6 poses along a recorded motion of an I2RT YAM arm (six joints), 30 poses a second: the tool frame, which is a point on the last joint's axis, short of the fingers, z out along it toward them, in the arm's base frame.
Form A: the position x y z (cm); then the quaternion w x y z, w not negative.
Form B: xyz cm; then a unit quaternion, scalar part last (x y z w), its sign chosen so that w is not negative. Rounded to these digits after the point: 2 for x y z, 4 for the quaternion.
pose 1, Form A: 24.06 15.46 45.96 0.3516 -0.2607 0.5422 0.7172
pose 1, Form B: 24.06 15.46 45.96 -0.2607 0.5422 0.7172 0.3516
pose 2, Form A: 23.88 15.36 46.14 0.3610 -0.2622 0.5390 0.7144
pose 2, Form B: 23.88 15.36 46.14 -0.2622 0.5390 0.7144 0.3610
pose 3, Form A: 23.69 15.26 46.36 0.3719 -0.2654 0.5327 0.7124
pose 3, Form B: 23.69 15.26 46.36 -0.2654 0.5327 0.7124 0.3719
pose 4, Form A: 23.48 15.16 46.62 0.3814 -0.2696 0.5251 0.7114
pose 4, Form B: 23.48 15.16 46.62 -0.2696 0.5251 0.7114 0.3814
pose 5, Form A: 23.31 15.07 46.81 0.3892 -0.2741 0.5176 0.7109
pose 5, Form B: 23.31 15.07 46.81 -0.2741 0.5176 0.7109 0.3892
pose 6, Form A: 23.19 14.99 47.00 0.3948 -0.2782 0.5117 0.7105
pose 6, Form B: 23.19 14.99 47.00 -0.2782 0.5117 0.7105 0.3948
